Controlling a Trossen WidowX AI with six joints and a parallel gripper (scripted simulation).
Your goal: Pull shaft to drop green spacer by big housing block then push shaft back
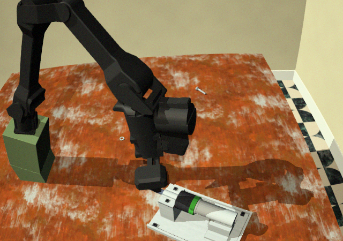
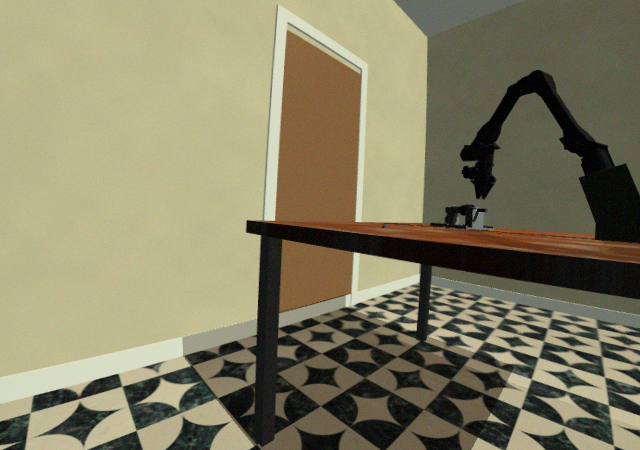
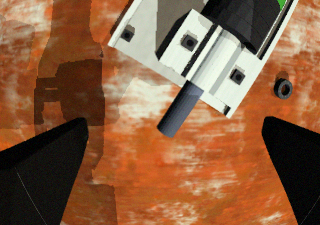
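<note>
My hand is 80 mm above the dark shaft, 50 mm to the left of it and 40 mm short of it. Round my hand: fixture (110 mm below, 90 mm to the right, 80 mm ahead); then green spacer (80 mm to the right, 80 mm below, 70 mm ahead).
</note>
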